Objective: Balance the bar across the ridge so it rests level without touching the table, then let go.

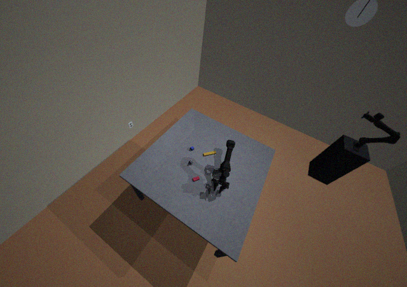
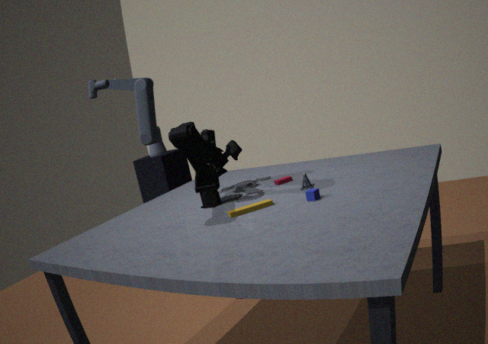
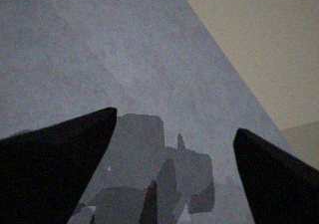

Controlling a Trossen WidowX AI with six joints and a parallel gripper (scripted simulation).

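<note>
Now: gripper tip 39 cm to the left of the yellow bar, 28 cm short of it and 8 cm above it. From my gripper tip the other things lie so: red block 25 cm ahead, 8 cm below, 4 cm to the right; blue cube 49 cm ahead, 33 cm to the right, 8 cm below.
</note>
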